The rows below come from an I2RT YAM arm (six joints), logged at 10 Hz.
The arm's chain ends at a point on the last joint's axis. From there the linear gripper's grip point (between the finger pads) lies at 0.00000 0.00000 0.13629 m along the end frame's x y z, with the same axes.
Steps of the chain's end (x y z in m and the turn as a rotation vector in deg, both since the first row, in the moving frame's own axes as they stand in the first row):
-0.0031 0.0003 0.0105 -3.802 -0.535 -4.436
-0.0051 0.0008 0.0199 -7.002 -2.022 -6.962
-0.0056 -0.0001 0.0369 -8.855 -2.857 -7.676
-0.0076 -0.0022 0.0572 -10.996 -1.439 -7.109
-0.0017 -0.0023 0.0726 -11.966 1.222 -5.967
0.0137 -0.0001 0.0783 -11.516 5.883 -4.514
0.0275 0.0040 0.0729 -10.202 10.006 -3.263
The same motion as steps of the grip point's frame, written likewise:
-0.0040 0.0094 0.0102 -3.802 -0.535 -4.436
-0.0089 0.0177 0.0188 -7.002 -2.022 -6.962
-0.0109 0.0213 0.0351 -8.855 -2.857 -7.676
-0.0094 0.0239 0.0547 -10.996 -1.439 -7.109
0.0027 0.0258 0.0696 -11.966 1.222 -5.967
0.0286 0.0265 0.0748 -11.516 5.883 -4.514
0.0517 0.0273 0.0687 -10.202 10.006 -3.263

